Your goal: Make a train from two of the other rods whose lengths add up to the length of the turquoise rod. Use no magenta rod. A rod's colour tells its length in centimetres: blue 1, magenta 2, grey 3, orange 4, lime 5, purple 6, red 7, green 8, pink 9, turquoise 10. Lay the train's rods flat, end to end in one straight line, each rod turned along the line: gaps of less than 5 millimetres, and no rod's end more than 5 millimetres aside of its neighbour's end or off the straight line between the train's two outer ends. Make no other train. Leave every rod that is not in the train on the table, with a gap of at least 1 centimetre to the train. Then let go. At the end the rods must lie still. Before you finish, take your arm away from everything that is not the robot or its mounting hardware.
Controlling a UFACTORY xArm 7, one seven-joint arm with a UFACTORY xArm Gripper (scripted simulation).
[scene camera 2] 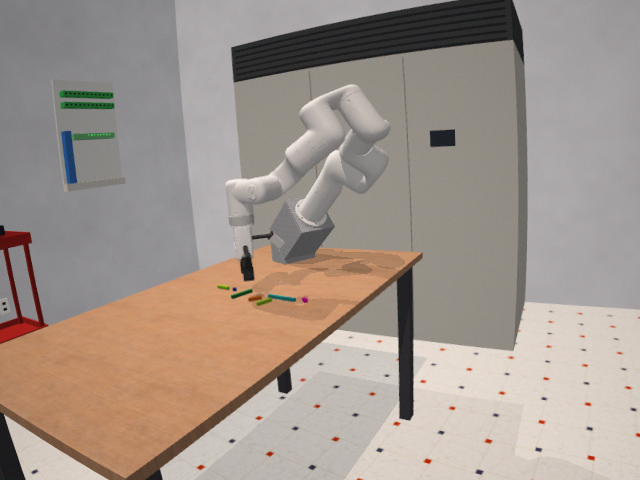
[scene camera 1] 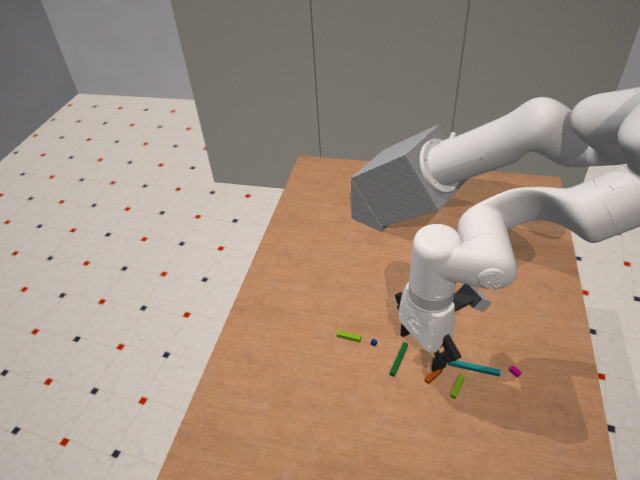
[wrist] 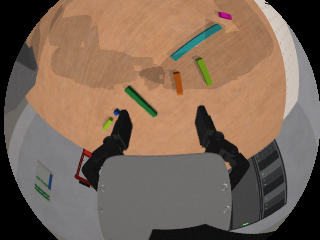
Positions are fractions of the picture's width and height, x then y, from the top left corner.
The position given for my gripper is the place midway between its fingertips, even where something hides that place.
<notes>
In view: my gripper (scene camera 1: 0.66,0.73).
My gripper also shows in scene camera 2 (scene camera 2: 0.39,0.58) and in the wrist view (wrist: 0.51,0.48).
</notes>
